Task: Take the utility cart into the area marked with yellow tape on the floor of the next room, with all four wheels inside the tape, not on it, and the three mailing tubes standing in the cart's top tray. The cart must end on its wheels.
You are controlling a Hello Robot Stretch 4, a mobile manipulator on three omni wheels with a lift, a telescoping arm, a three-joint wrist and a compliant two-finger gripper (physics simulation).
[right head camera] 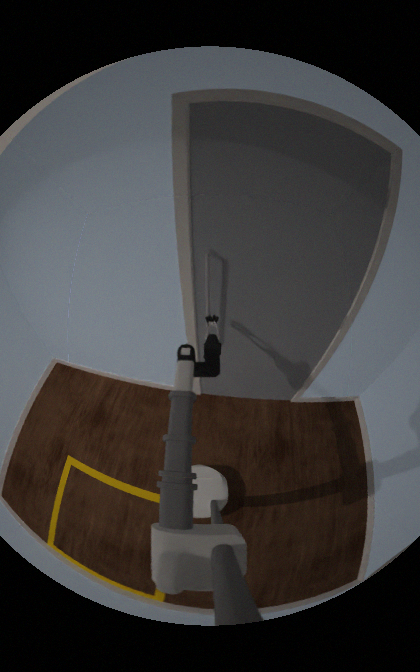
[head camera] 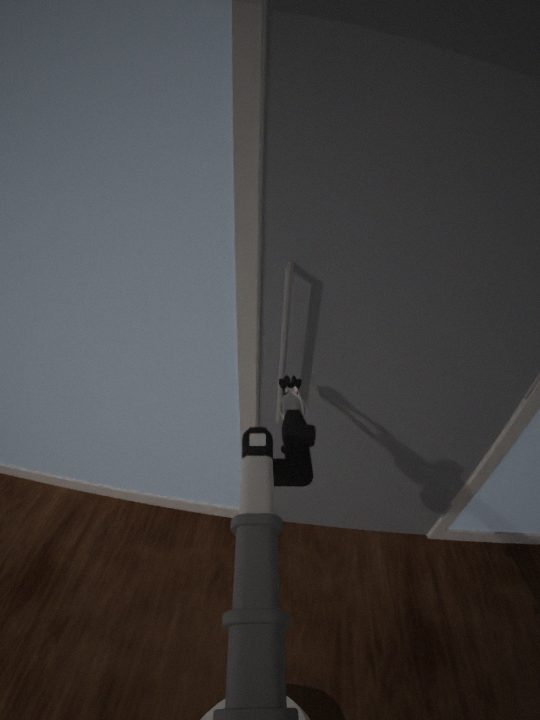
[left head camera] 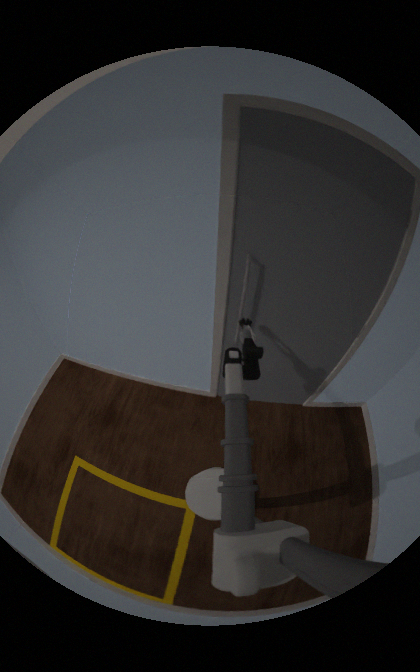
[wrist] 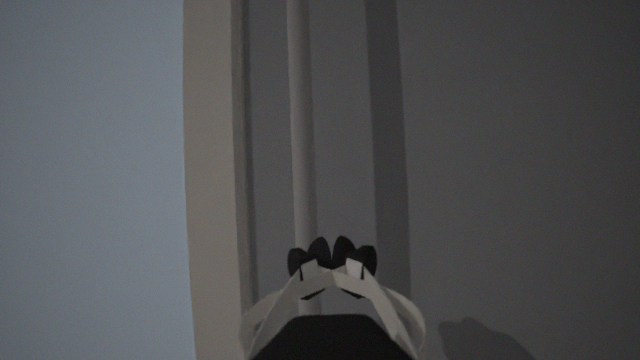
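Pixels of known places: gripper, fingertip midpoint: (right head camera: 211,315) (head camera: 289,377) (left head camera: 244,319) (wrist: 332,255); robot's base at its link origin: (right head camera: 199,490) (left head camera: 214,492).
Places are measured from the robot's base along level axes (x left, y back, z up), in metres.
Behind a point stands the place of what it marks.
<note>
A grey door (head camera: 406,232) @(x -0.344, y -0.839, z 1.376 m) (left head camera: 325,225) @(x -0.392, y -0.832, z 1.484 m) (right head camera: 290,225) @(x -0.409, y -0.830, z 1.425 m) (wrist: 500,150) @(x -0.255, y -0.852, z 1.052 m) stands in its frame, with a long upright bar handle (head camera: 284,325) @(x -0.067, y -0.810, z 1.133 m) (left head camera: 244,287) @(x -0.068, y -0.810, z 1.141 m) (right head camera: 208,280) @(x -0.076, y -0.810, z 1.155 m) (wrist: 301,125) @(x -0.070, y -0.809, z 1.075 m) near its left edge. My gripper (head camera: 290,383) @(x -0.091, y -0.795, z 0.972 m) (left head camera: 245,322) @(x -0.091, y -0.795, z 0.972 m) (right head camera: 212,318) @(x -0.091, y -0.795, z 0.972 m) (wrist: 332,255) @(x -0.091, y -0.795, z 0.972 m) is shut, its tips together, at the lower part of the handle. In the wrist view the bar runs behind the left fingertip, not between the tips. A yellow tape outline (left head camera: 182,550) @(x 0.214, y 0.548, z -0.028 m) (right head camera: 59,500) @(x 1.274, y 0.435, z -0.028 m) lies on the floor at the lower left. The cart and the mailing tubes do not show.
The door frame (head camera: 247,232) @(x 0.031, y -0.879, z 1.349 m) (left head camera: 227,200) @(x 0.028, y -0.878, z 1.508 m) (right head camera: 181,200) @(x 0.030, y -0.879, z 1.500 m) (wrist: 210,150) @(x 0.031, y -0.879, z 1.067 m) is close left of the handle, beside a light blue wall (head camera: 116,261) @(x 0.400, y -0.945, z 1.255 m) (wrist: 90,175) @(x 0.200, y -0.916, z 1.049 m). My white base (left head camera: 204,494) @(x 0.072, y 0.004, z 0.187 m) (right head camera: 212,487) @(x -0.096, y -0.033, z 0.187 m) stands beside the tape's near corner. Walls with skirting surround the wooden floor (head camera: 377,610) @(x -0.520, y -0.453, z -0.028 m).
</note>
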